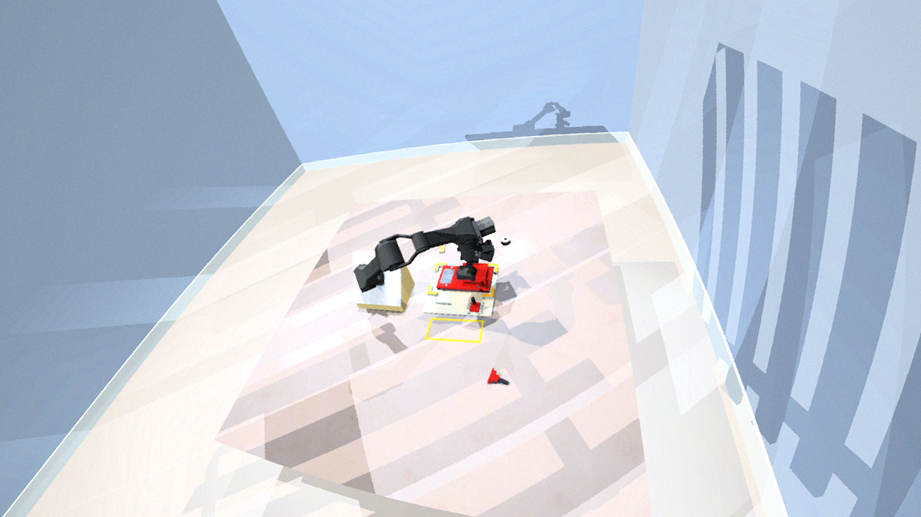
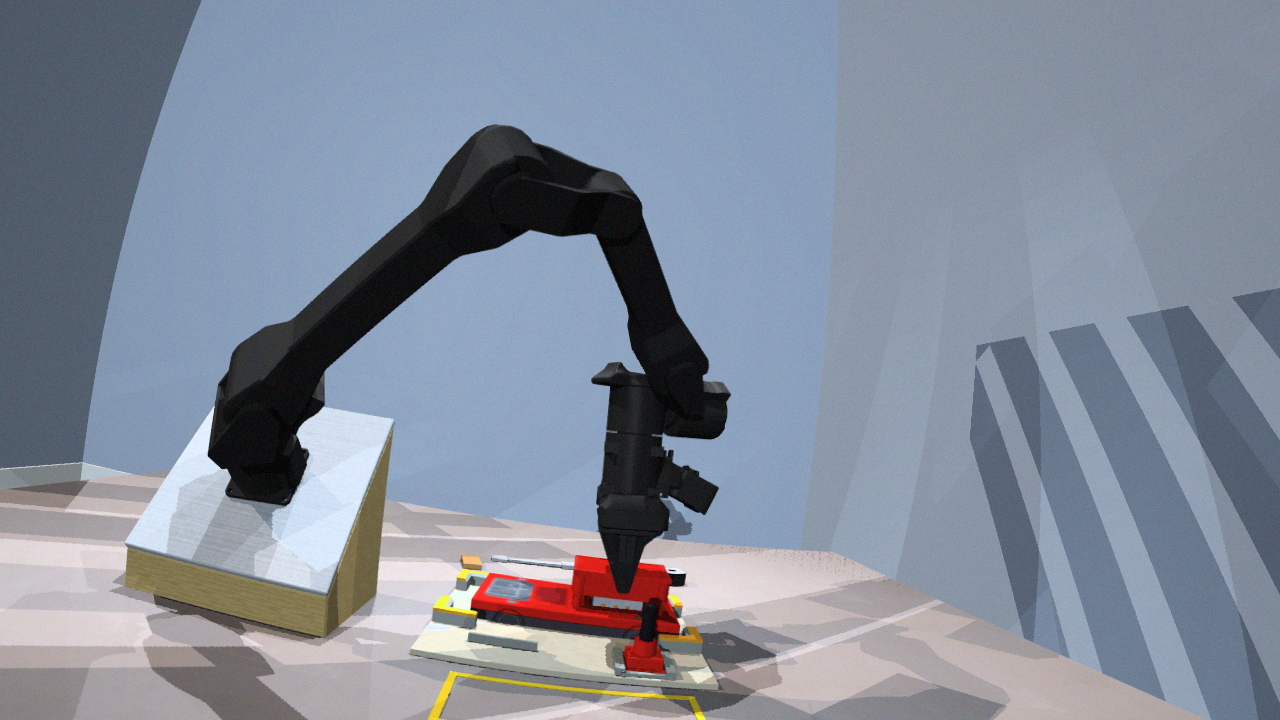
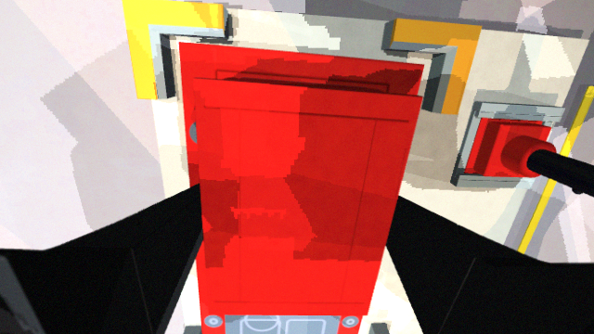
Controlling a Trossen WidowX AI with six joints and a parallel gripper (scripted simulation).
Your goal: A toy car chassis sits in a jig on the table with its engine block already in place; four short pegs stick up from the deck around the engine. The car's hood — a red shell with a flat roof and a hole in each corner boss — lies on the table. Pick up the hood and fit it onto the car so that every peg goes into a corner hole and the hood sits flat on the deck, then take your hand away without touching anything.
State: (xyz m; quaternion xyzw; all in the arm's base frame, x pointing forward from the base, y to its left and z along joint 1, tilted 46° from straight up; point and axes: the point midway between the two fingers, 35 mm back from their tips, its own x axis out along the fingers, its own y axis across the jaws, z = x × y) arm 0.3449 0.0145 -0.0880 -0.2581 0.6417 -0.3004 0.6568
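Now: gripper tip 1 cm below the red hood. The rest, counted from my gripper tip: black wheel (10 cm ahead, 21 cm to the left, 4 cm below); then grey engine block (2 cm below); then white jig (4 cm behind, 2 cm to the right, 3 cm below).
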